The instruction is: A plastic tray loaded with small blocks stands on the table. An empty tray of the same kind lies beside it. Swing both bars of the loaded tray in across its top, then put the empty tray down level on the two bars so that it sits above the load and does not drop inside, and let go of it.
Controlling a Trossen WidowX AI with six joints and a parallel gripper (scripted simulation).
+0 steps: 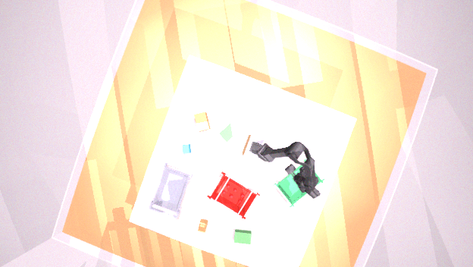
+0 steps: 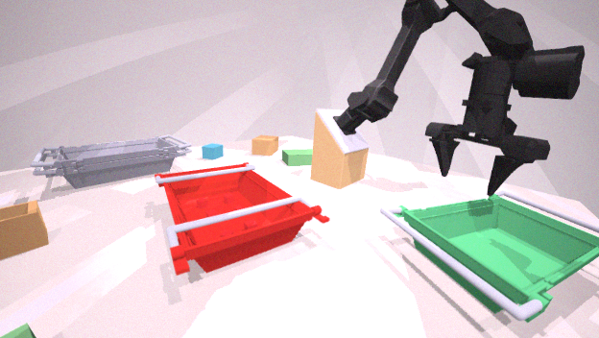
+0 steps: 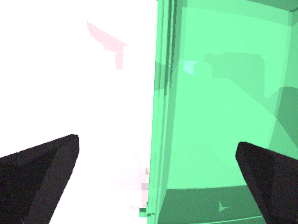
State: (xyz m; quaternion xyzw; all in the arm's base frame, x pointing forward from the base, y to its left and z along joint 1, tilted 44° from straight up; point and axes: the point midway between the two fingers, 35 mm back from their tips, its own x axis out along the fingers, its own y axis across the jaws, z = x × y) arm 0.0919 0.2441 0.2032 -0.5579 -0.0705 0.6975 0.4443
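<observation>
The green tray is 40 mm ahead of my gripper tip, 80 mm to the left of it and 50 mm below it. Also, from my gripper tip: brown box (570 mm ahead, 450 mm to the right, 80 mm below); then blue cube (90 mm ahead, 750 mm to the right, 70 mm below).
</observation>
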